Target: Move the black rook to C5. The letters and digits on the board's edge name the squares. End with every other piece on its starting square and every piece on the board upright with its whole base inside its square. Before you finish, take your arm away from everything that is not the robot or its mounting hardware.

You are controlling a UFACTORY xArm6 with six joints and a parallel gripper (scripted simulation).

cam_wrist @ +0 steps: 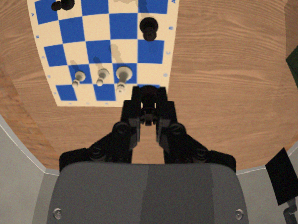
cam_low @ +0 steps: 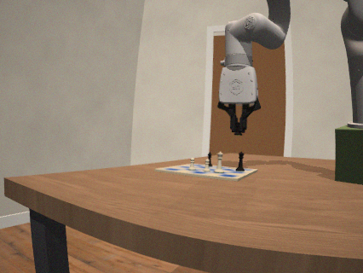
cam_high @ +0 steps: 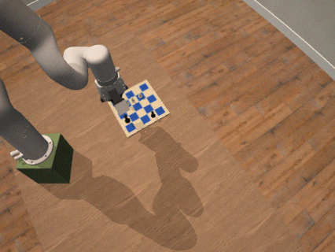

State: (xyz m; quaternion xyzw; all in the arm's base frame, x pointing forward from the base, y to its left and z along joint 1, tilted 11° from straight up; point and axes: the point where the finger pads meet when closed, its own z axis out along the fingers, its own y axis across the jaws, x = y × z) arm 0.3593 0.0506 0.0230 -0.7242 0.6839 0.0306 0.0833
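Now: hand 70 mm short of the blue-and-cream chessboard and 130 mm above it.
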